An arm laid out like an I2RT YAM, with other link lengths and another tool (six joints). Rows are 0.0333 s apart.
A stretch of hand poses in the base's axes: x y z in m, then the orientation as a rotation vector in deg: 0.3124, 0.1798, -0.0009, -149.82, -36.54, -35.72; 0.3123, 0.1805, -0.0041, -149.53, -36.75, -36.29; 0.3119, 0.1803, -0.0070, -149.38, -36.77, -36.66; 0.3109, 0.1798, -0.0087, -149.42, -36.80, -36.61; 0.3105, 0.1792, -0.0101, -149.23, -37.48, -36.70; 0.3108, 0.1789, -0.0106, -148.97, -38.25, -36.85; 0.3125, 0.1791, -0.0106, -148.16, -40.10, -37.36; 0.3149, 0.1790, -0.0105, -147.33, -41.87, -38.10; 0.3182, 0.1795, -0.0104, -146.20, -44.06, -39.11; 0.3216, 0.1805, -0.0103, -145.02, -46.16, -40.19; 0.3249, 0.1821, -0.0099, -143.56, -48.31, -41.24; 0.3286, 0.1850, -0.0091, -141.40, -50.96, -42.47; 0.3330, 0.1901, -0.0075, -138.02, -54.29, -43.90; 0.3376, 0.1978, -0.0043, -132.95, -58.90, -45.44; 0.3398, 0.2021, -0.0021, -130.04, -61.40, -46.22; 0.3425, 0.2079, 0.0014, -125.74, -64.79, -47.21; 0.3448, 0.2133, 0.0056, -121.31, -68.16, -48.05; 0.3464, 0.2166, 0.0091, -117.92, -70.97, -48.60; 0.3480, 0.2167, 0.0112, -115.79, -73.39, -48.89; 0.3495, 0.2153, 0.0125, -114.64, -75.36, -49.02; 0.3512, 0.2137, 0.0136, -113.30, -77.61, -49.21; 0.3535, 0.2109, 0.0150, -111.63, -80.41, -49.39; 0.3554, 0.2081, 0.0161, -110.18, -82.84, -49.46; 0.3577, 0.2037, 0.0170, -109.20, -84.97, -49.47
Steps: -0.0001, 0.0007, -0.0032, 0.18, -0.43, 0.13; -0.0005, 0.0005, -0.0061, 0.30, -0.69, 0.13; -0.0015, 0.0000, -0.0078, 0.25, -0.66, 0.14; -0.0019, -0.0006, -0.0092, 0.18, -0.84, 0.61; -0.0016, -0.0009, -0.0097, 0.14, -1.08, 1.14; 0.0001, -0.0007, -0.0097, 0.19, -1.76, 2.47; 0.0025, -0.0008, -0.0096, 0.26, -2.59, 3.70; 0.0058, -0.0003, -0.0095, 0.40, -3.70, 5.25; 0.0092, 0.0007, -0.0094, 0.57, -4.85, 6.74; 0.0125, 0.0023, -0.0090, 0.95, -5.99, 8.36; 0.0162, 0.0052, -0.0082, 1.67, -7.39, 10.51; 0.0206, 0.0103, -0.0066, 3.07, -9.11, 13.50; 0.0252, 0.0180, -0.0034, 5.19, -11.29, 17.90; 0.0274, 0.0223, -0.0012, 6.39, -12.48, 20.38; 0.0301, 0.0281, 0.0023, 8.20, -14.13, 23.93; 0.0324, 0.0335, 0.0065, 10.00, -15.75, 27.57; 0.0340, 0.0368, 0.0100, 11.17, -17.01, 30.54; 0.0356, 0.0369, 0.0121, 11.48, -17.92, 32.79; 0.0371, 0.0355, 0.0134, 11.23, -18.54, 34.39; 0.0388, 0.0339, 0.0145, 10.94, -19.28, 36.20; 0.0411, 0.0311, 0.0159, 10.52, -20.18, 38.46; 0.0430, 0.0283, 0.0170, 10.12, -20.91, 40.43; 0.0453, 0.0239, 0.0179, 9.52, -21.48, 42.03
